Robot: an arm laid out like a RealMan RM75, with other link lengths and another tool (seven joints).
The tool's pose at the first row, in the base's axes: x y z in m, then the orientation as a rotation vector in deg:
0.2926, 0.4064, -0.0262, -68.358, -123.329, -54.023
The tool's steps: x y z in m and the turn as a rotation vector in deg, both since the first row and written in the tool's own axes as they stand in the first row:
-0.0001, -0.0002, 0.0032, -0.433, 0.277, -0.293
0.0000, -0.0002, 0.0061, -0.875, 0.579, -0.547
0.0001, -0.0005, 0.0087, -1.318, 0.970, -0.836
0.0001, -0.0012, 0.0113, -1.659, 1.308, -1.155
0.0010, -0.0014, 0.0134, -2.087, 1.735, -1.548
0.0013, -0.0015, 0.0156, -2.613, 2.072, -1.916
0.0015, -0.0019, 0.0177, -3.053, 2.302, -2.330
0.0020, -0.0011, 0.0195, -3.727, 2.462, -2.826
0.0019, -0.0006, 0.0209, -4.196, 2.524, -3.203
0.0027, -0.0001, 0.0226, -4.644, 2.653, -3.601
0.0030, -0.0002, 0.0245, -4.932, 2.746, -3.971
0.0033, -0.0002, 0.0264, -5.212, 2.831, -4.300
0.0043, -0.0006, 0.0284, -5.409, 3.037, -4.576
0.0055, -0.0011, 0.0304, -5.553, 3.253, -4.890
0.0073, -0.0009, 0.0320, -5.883, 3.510, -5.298
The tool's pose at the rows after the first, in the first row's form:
0.2922, 0.4087, -0.0284, -68.081, -123.244, -54.771
0.2919, 0.4110, -0.0301, -67.827, -123.104, -55.523
0.2913, 0.4129, -0.0318, -67.473, -122.918, -56.324
0.2905, 0.4147, -0.0337, -67.079, -122.818, -56.996
0.2897, 0.4167, -0.0345, -66.587, -122.681, -57.834
0.2892, 0.4185, -0.0357, -66.227, -122.568, -58.742
0.2886, 0.4200, -0.0370, -65.857, -122.593, -59.526
0.2889, 0.4220, -0.0375, -65.560, -122.673, -60.596
0.2892, 0.4232, -0.0383, -65.355, -122.790, -61.337
0.2891, 0.4251, -0.0387, -65.069, -122.871, -62.086
0.2887, 0.4267, -0.0397, -64.763, -123.001, -62.620
0.2884, 0.4283, -0.0407, -64.499, -123.106, -63.124
0.2873, 0.4302, -0.0414, -64.162, -123.095, -63.551
0.2861, 0.4322, -0.0420, -63.756, -123.117, -63.933
0.2853, 0.4344, -0.0417, -63.307, -123.124, -64.591

